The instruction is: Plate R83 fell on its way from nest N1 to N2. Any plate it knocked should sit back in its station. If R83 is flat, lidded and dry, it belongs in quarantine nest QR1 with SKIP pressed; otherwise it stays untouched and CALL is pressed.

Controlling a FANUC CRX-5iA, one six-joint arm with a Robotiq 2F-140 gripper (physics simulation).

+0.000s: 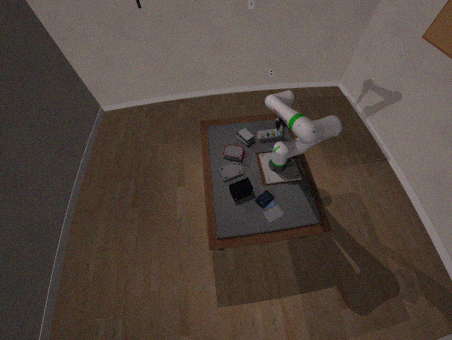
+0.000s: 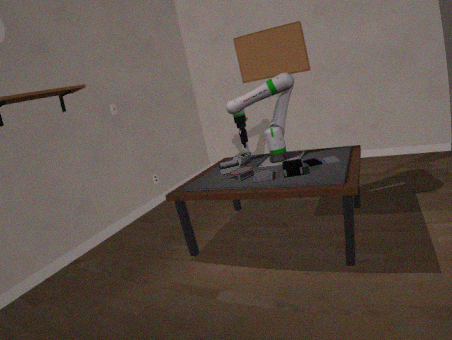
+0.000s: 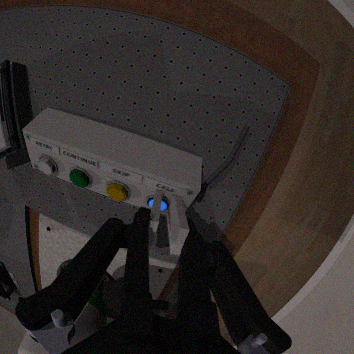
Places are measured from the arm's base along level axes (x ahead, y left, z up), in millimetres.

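Pixels of known places: gripper, fingertip midpoint: (image 1: 279,132) (image 2: 246,151) (image 3: 164,202); arm's base, link origin: (image 1: 277,165) (image 2: 279,159).
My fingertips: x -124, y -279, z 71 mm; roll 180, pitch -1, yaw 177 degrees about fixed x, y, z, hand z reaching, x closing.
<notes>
For each thing: its middle in the pictures, then the offset to it from my fingertips. "spot": a spot on its surface instead.
- white button box, body centre: (image 3: 107,161) (image 2: 242,157) (image 1: 269,134) dx +79, dy -25, dz -29 mm
- bright blue CALL button, body centre: (image 3: 158,200) dx +7, dy +4, dz -11 mm
- yellow SKIP button, body centre: (image 3: 117,190) dx +57, dy +0, dz -7 mm
- pale stacked unit, body centre: (image 1: 245,134) dx +295, dy -65, dz -9 mm
- red-edged holder, body centre: (image 2: 240,172) (image 1: 233,151) dx +445, dy +63, dz -48 mm
- pale grey holder, body centre: (image 2: 263,175) (image 1: 230,171) dx +522, dy +232, dz -57 mm
- black unit, body centre: (image 2: 292,167) (image 1: 241,189) dx +485, dy +418, dz -40 mm
- dark blue-black item, body centre: (image 2: 312,162) (image 1: 264,198) dx +335, dy +534, dz -64 mm
- pale flat square, surface spot: (image 1: 273,213) spot: dx +314, dy +661, dz -63 mm
- dark cable, surface spot: (image 3: 227,167) spot: dx -89, dy -44, dz -71 mm
My gripper (image 1: 279,129) (image 2: 245,147) (image 3: 164,202) points down at the CALL end of the white button box (image 1: 269,135) (image 3: 115,142). Its fingertips are slightly parted, with a narrow gap and no object seen between them. One fingertip overlaps the bright blue CALL button (image 3: 163,204); contact is unclear. The yellow SKIP button (image 3: 117,192) is uncovered. A pale stacked unit (image 1: 245,135), a red-edged holder (image 1: 234,152), a pale grey holder (image 1: 231,172) and a black unit (image 1: 241,189) stand in a row. Labels, plate R83 and its condition cannot be made out.
A dark blue-black item (image 1: 264,199) lies near a pale flat square (image 1: 273,213). The arm stands on a light base plate (image 1: 292,176) with a brown edge. Green (image 3: 79,178) and white (image 3: 48,165) buttons sit left on the box. A dark cable (image 3: 227,167) trails right.
</notes>
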